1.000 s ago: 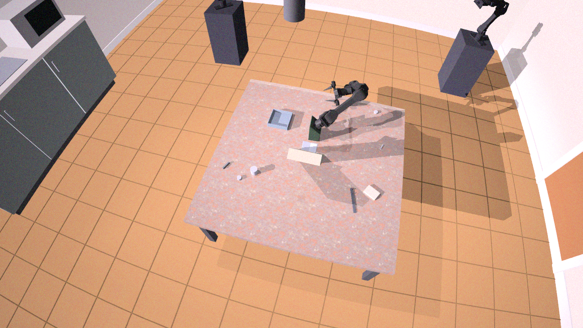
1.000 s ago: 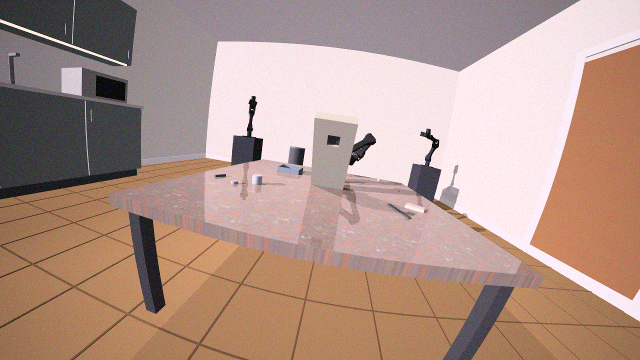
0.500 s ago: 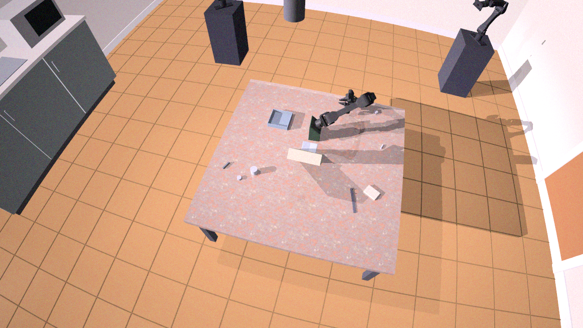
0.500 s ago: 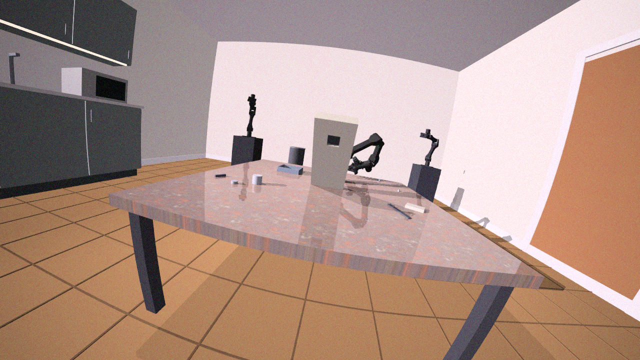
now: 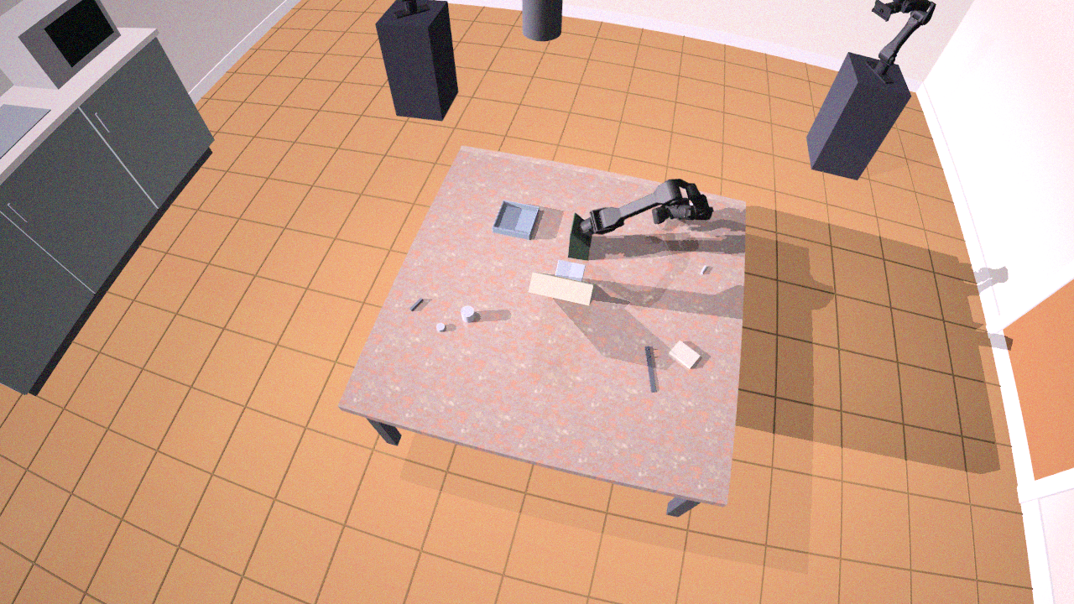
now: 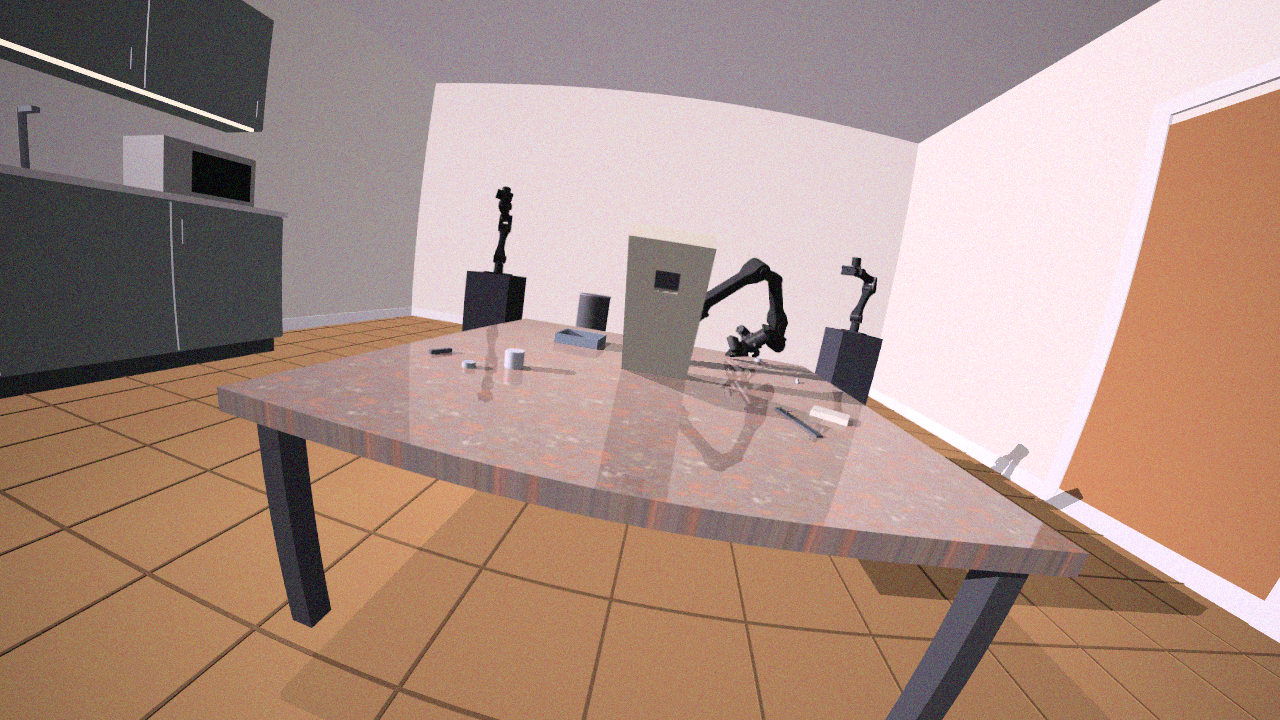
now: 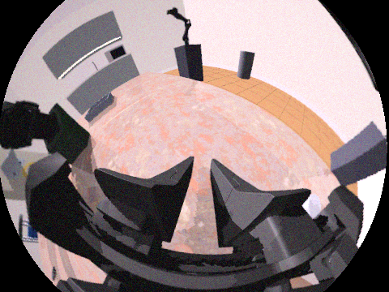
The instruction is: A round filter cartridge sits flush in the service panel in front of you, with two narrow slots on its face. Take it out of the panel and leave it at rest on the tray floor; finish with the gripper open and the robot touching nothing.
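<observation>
Now: the white round filter cartridge 630 mm ahead of my gripper tip, 290 mm to the right of it and 260 mm above it. The rest, counted from my gripper tip: beige block 650 mm ahead, 160 mm to the left; then grey-blue tray 200 mm ahead, 550 mm to the right.
</observation>
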